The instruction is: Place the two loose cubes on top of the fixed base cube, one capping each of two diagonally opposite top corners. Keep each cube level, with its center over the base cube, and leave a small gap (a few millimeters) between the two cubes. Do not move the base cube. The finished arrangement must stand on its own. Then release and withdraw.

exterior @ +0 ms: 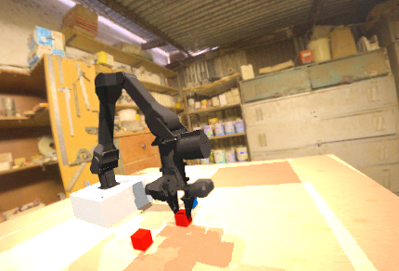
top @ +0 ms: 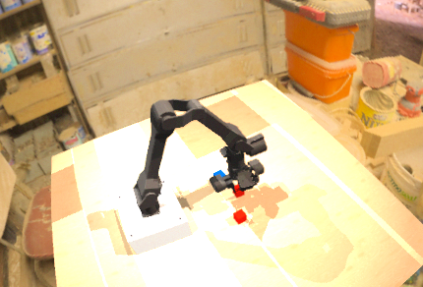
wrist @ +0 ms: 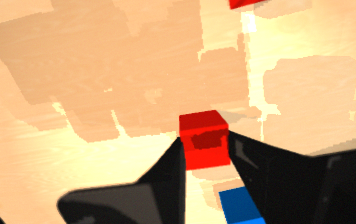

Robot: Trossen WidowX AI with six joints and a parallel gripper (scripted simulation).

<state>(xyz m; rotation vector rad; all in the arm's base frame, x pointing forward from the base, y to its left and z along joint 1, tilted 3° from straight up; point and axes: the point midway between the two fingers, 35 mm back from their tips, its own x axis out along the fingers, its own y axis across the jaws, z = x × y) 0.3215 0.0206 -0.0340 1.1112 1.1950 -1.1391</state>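
The blue cube lies 9 cm to the left of my gripper tip and 4 cm behind it. Round my gripper tip: red cube right at my gripper tip.
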